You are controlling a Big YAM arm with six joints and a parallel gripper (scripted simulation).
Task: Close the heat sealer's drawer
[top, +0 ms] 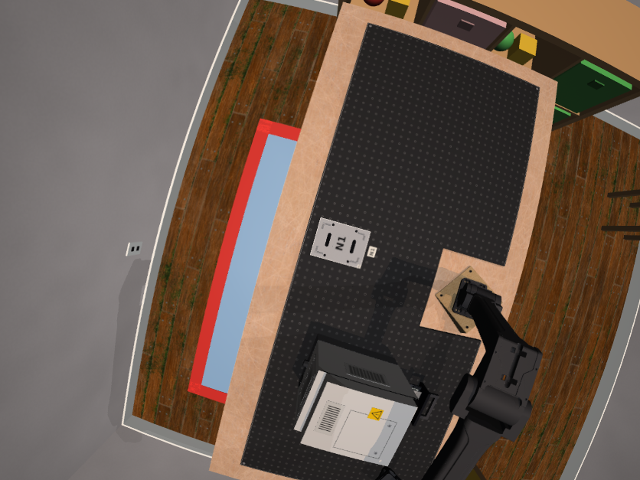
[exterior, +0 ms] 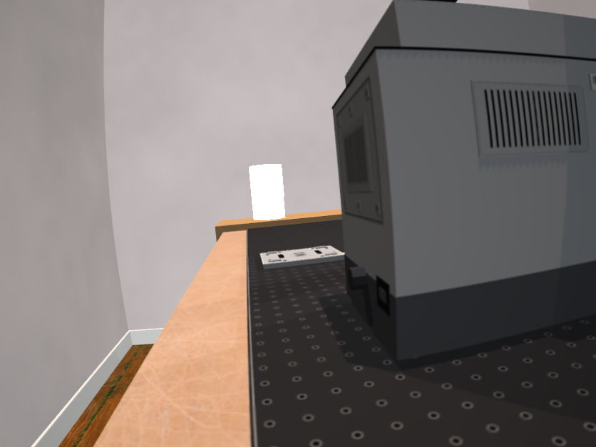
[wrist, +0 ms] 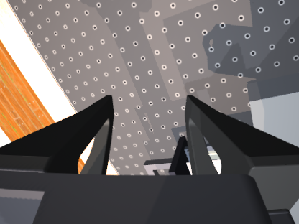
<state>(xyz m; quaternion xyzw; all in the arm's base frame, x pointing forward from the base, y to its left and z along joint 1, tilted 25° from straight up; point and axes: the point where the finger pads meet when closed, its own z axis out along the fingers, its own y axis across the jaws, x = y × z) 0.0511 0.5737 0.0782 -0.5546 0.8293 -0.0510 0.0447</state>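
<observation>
Now: hand 18 cm to the left of the plate, 11 cm above it and 2 cm short of it.
</observation>
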